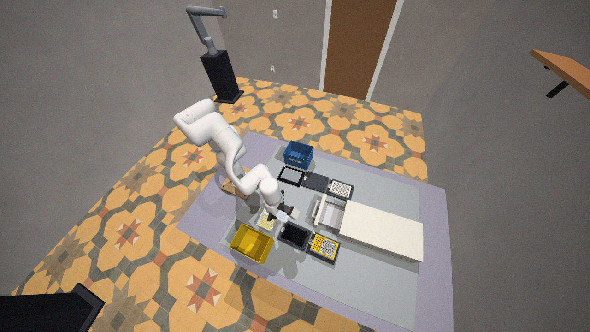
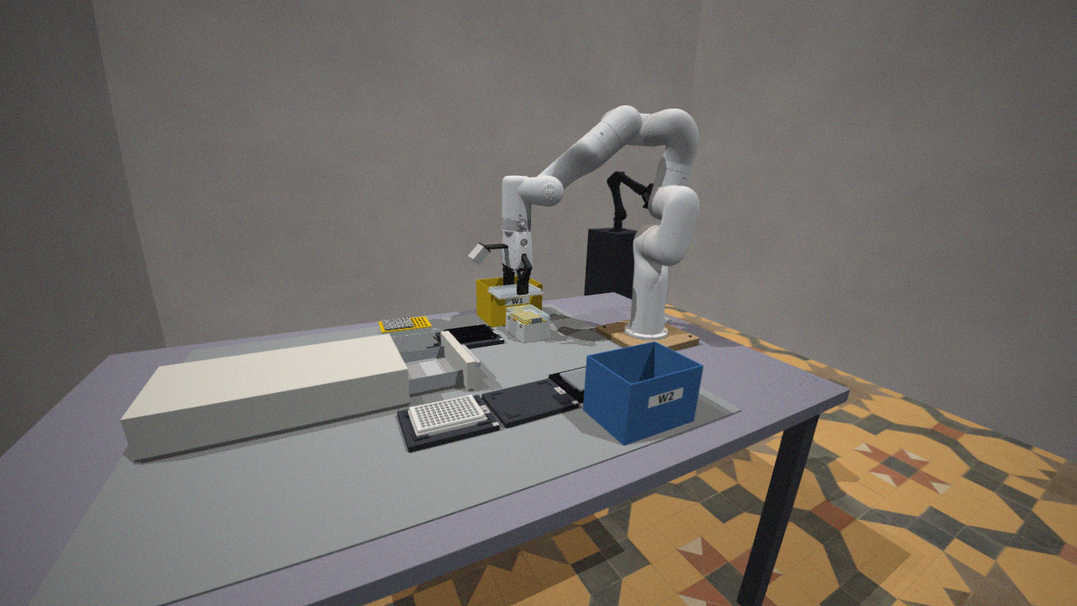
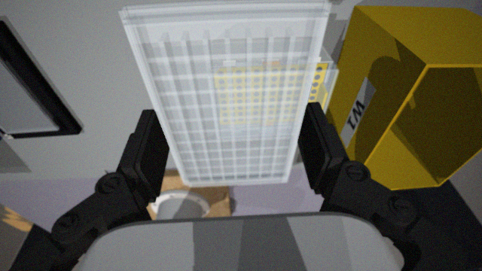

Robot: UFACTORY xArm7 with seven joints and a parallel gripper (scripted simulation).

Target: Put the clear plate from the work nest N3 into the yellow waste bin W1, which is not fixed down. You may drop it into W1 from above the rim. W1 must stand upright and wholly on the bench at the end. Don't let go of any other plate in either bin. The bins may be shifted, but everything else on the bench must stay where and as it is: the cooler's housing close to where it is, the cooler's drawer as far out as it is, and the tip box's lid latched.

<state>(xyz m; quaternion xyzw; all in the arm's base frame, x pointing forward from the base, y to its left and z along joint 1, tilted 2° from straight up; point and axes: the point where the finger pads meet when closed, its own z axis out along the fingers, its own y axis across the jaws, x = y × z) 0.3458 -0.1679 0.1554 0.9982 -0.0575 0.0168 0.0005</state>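
My hand is 190 mm to the left of the yellow bin W1, 120 mm above it and 90 mm past it. The rest, counted from my hand: black plate (140 mm below, 100 mm ahead, 70 mm to the right); then yellow tip box (270 mm ahead, 100 mm to the right, 100 mm below); then clear plate (10 mm below).
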